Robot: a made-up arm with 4 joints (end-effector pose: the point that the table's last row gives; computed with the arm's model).
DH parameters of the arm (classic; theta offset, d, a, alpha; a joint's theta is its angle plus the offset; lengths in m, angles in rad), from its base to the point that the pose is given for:
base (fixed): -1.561 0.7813 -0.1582 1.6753
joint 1: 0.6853 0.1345 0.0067 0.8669
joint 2: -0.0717 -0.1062 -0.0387 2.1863
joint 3: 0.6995 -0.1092 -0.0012 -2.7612
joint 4: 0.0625 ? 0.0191 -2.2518
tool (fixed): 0.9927 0.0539 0 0
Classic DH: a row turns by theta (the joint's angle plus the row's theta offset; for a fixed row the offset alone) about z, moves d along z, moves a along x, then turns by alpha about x.
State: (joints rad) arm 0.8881 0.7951 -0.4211 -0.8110
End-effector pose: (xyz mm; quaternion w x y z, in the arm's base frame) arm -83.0 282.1 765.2 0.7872 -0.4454 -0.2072 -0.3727
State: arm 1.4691 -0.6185 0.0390 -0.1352
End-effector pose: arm -68.6 278.9 763.8 0.7740 -0.4979 0.2247 -0.3202
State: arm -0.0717 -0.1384 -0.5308 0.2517
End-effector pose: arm -106.1 251.4 906.0 0.8907 -0.3276 0.0539 -0.3106
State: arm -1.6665 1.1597 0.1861 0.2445
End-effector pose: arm -97.7 64.8 865.3 0.6544 0.3772 0.3446 -0.5574
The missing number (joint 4, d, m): -0.0705
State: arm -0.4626 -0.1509 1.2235 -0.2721
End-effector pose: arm -97.2 139.3 807.1 0.5466 0.7585 0.3530 0.0359
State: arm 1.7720 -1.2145 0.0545 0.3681
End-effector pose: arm -44.0 277.4 737.2 0.5993 -0.6576 0.3343 -0.3109
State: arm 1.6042 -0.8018 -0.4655 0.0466
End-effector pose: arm -70.6 301.8 717.5 0.5784 -0.7610 0.1633 -0.2442
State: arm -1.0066 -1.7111 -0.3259 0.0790
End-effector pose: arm -36.5 60.3 853.3 0.6641 0.4557 0.2093 0.5546
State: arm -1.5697 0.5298 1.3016 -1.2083
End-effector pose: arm -79.8 143.5 788.6 0.1466 -0.9722 0.0693 -0.1687
